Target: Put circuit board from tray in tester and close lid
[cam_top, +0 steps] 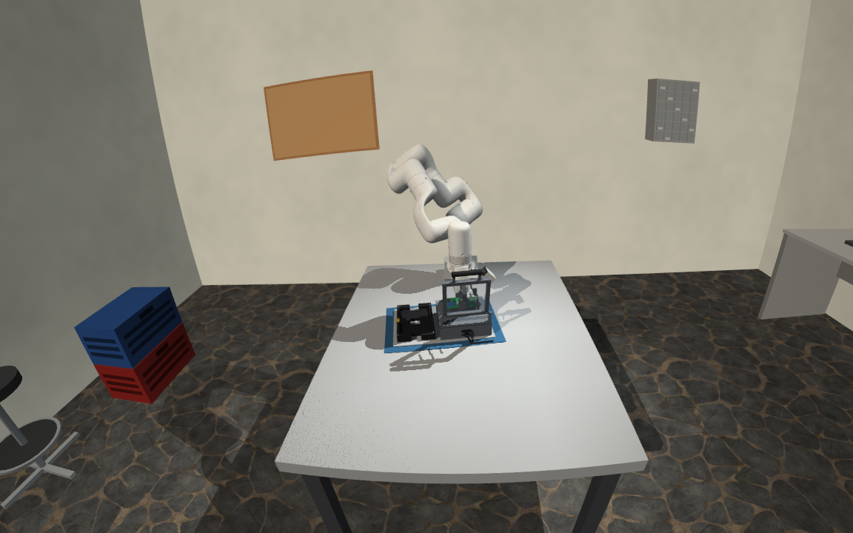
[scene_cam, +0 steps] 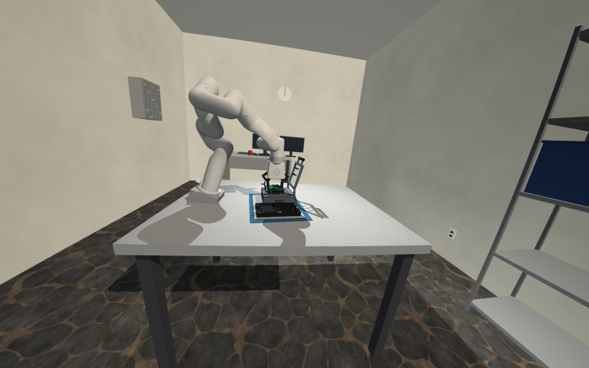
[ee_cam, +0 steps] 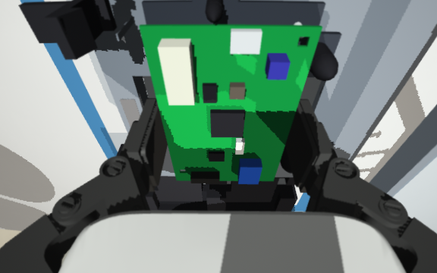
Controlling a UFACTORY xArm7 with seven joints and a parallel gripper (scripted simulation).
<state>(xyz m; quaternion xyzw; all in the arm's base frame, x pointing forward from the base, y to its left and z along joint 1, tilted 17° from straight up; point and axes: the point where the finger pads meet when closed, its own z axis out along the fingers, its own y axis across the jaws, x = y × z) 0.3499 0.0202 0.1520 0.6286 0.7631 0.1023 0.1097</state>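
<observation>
The green circuit board lies right at my hand. Also, from my hand: lid: 120 mm ahead, 90 mm above, 20 mm to the left; then tester plate: 20 mm below, 10 mm to the left, 10 mm ahead; then black latch hook: 70 mm behind, 50 mm to the left.
</observation>
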